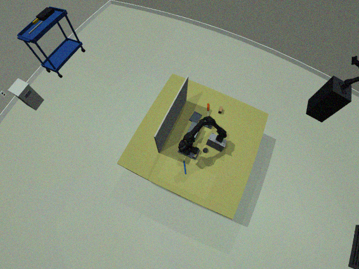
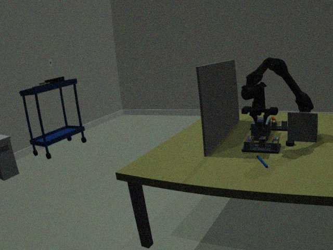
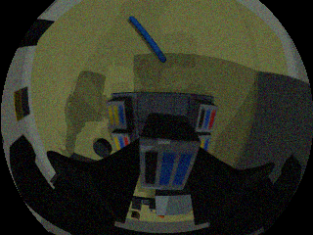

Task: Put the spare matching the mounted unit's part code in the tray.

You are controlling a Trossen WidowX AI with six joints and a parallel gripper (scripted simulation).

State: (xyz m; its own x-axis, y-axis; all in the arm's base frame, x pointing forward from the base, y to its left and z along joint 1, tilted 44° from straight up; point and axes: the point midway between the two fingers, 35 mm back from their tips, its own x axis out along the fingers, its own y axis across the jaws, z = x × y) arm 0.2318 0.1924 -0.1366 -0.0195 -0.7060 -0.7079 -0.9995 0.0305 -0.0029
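My gripper tip is now 11 cm short of the dark square tray, 41 cm to the left of it and 12 cm above it. The rest, counted from my gripper tip: small black puck 15 cm behind, 11 cm to the right, 12 cm below; then blue pen 4 cm behind, 15 cm to the left, 12 cm below; then grey mounted unit 5 cm ahead, 22 cm to the right, 8 cm below.
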